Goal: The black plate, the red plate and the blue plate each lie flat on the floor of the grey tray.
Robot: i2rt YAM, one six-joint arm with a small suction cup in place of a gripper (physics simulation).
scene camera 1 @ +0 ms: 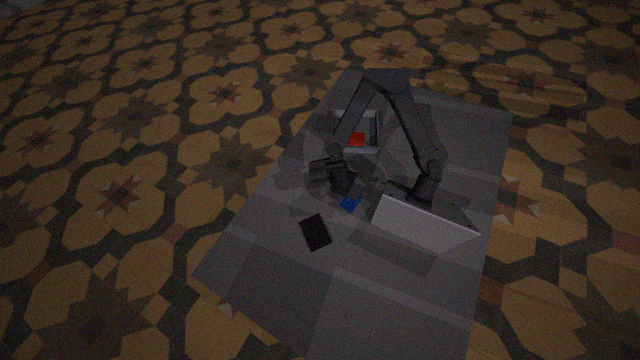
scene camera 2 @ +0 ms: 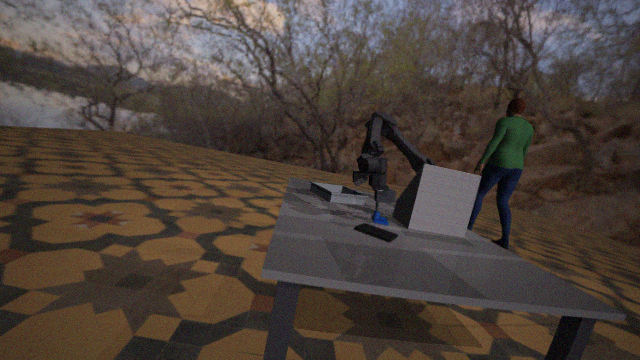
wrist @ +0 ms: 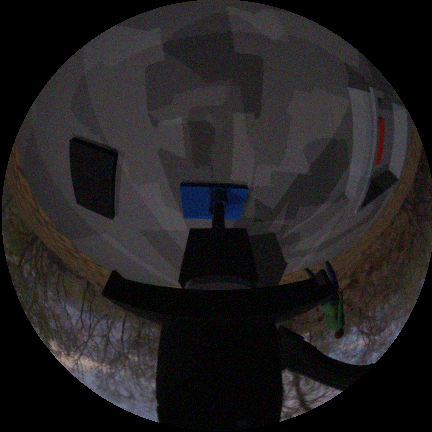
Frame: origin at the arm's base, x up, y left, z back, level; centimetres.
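Where they show: hand, its tool point: [scene camera 1: 349, 198] [scene camera 2: 376, 218] [wrist: 217, 194]; arm's base, origin of its link: [scene camera 1: 419, 198] [scene camera 2: 433, 187].
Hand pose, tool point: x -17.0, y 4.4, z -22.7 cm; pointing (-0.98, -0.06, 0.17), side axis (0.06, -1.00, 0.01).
Observation:
Each offset is from my tool point to the centre of the thing. Level surfaces: height alone.
The blue plate {dx -0.1, dy +0.7, dz +1.4 cm} [scene camera 1: 350, 204] [scene camera 2: 380, 218] [wrist: 195, 201] lies flat on the grey table {dx -0.6 cm} [scene camera 1: 358, 304] [scene camera 2: 402, 268], in front of the arm's base. My suction cup [scene camera 2: 378, 210] [wrist: 219, 196] stands upright on the middle of the blue plate and touches its top. The black plate {dx -0.1, dy +19.3, dz -4.6 cm} [scene camera 1: 315, 231] [scene camera 2: 376, 232] [wrist: 93, 177] lies flat on the table a little nearer the front. The red plate {dx +0.3, dy -29.0, dz -13.3 cm} [scene camera 1: 356, 138] [wrist: 379, 141] lies on the floor of the grey tray {dx +1.9, dy -32.4, dz -14.5 cm} [scene camera 1: 360, 151] [scene camera 2: 333, 193] [wrist: 360, 120] at the back of the table.
A white box [scene camera 1: 420, 223] [scene camera 2: 443, 198] carries the arm's base, right beside the blue plate. A person in a green top [scene camera 2: 508, 147] [wrist: 333, 314] walks behind the table. The table's left edge is near the black plate.

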